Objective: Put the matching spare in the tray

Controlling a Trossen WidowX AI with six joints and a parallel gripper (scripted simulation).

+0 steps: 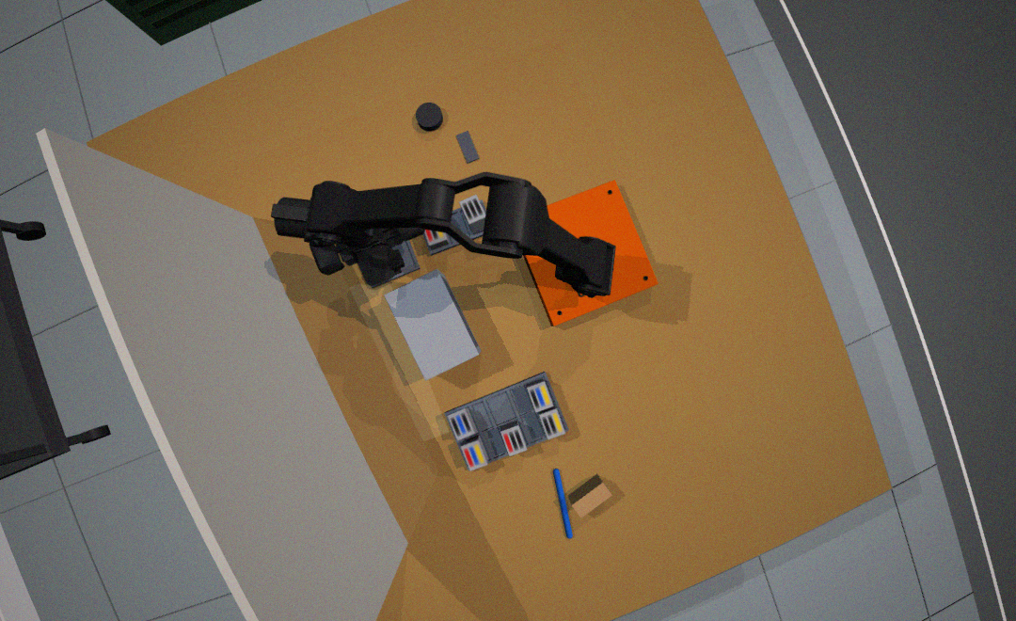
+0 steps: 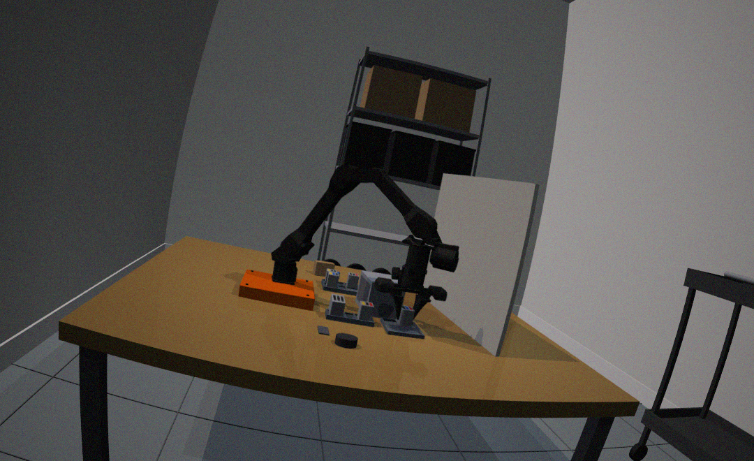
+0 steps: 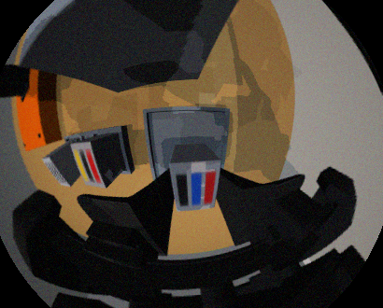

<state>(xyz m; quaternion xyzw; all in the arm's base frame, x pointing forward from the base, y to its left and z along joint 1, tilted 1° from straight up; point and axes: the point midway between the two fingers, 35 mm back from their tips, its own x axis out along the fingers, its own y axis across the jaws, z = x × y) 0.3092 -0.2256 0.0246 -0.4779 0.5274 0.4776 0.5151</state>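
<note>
Now: the grey spare 20 mm above my gripper tip. Round my gripper tip: flat grey tray 20 mm below; grey box 20 mm behind, 190 mm to the left, 20 mm above; dark plate 230 mm behind, 100 mm to the right, 30 mm below.
</note>
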